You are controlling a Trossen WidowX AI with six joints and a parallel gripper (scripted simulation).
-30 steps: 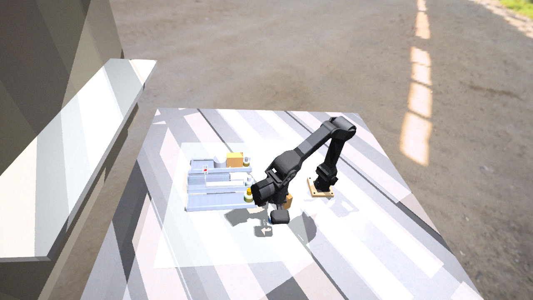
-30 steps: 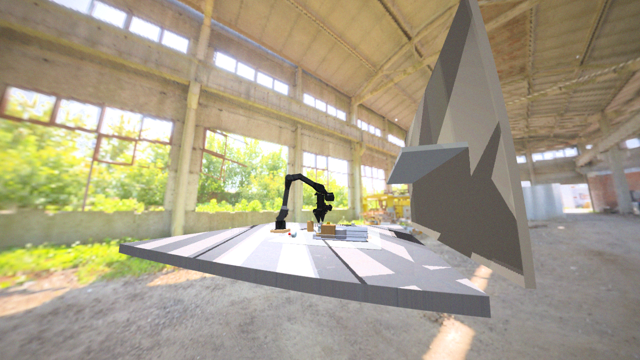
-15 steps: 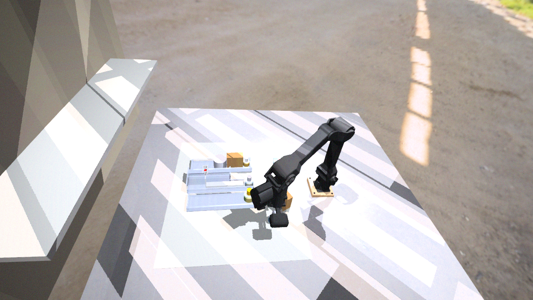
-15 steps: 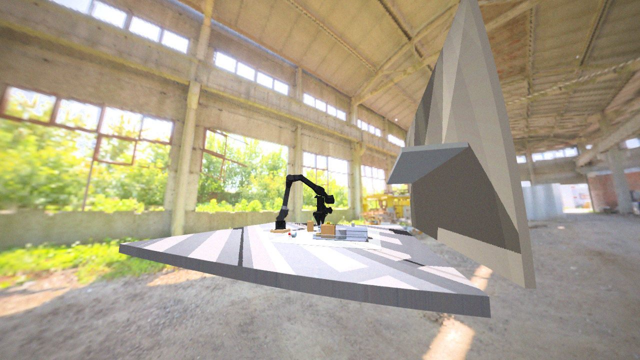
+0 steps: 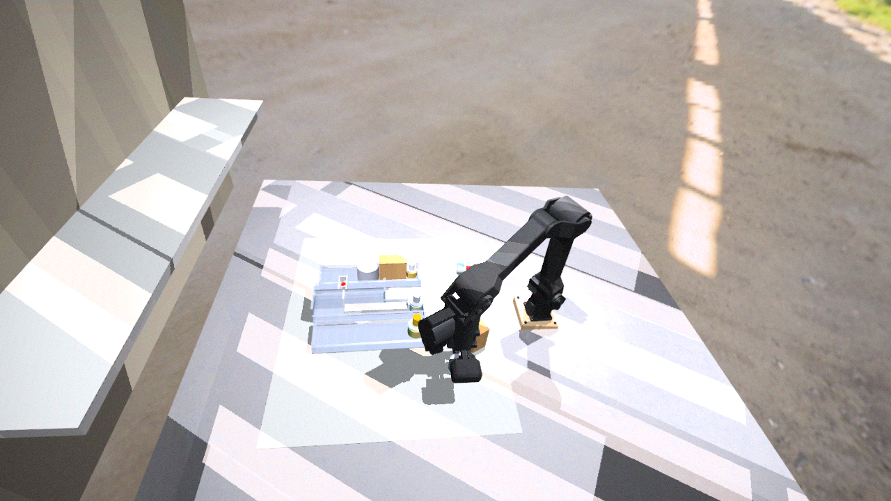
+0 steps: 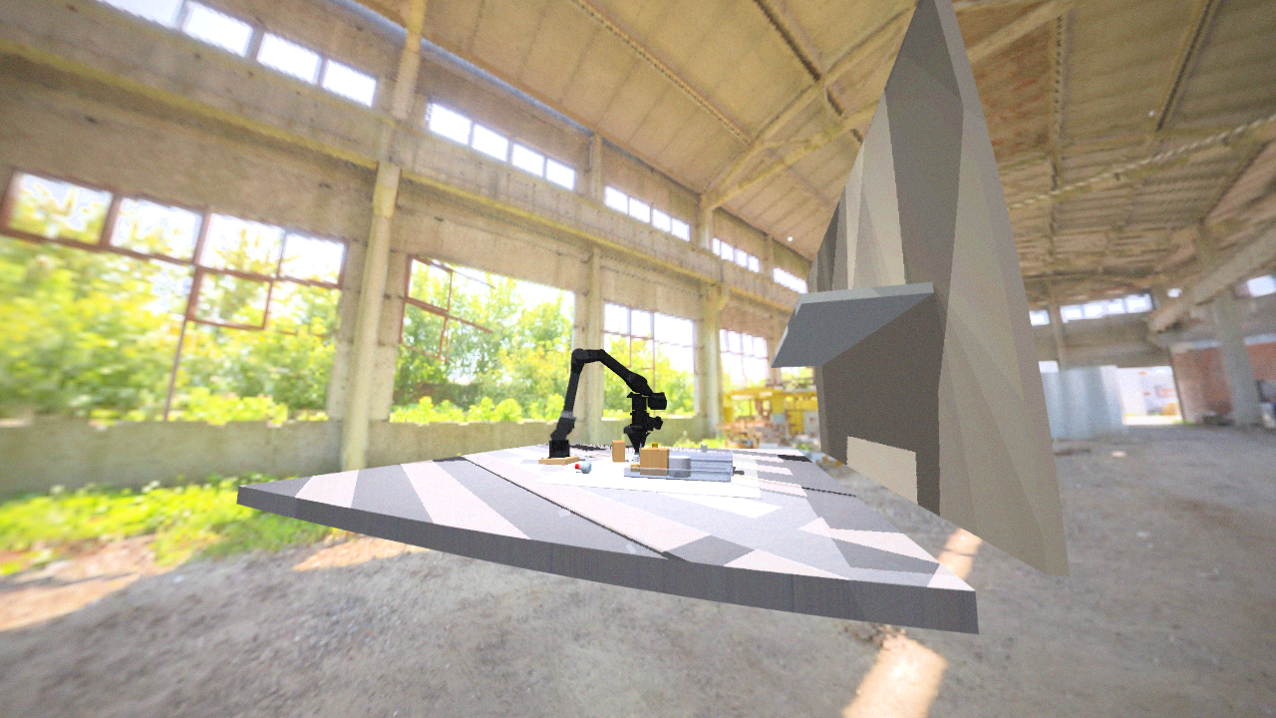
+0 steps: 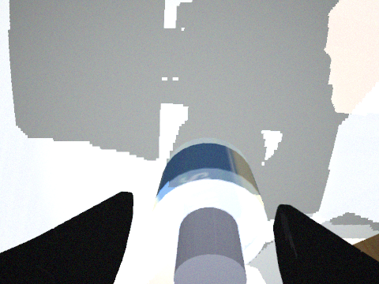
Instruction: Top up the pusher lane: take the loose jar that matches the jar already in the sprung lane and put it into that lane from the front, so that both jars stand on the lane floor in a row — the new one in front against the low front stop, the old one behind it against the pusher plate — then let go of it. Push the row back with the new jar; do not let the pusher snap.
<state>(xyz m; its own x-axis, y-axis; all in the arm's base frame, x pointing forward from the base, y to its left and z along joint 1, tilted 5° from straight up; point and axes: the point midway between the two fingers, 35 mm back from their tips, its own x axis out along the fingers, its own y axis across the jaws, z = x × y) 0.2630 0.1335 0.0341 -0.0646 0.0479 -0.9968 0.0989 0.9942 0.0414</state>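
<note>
Now: the jar 32 cm to the right of my gripper tip, 6 cm ahead of it and 1 cm above it. Round my gripper tip: grey cylinder 32 cm to the right, 18 cm ahead; then tan box 32 cm to the right, 11 cm ahead, 1 cm above; then slanted shelf 58 cm ahead, 34 cm above, 22 cm to the right.
</note>
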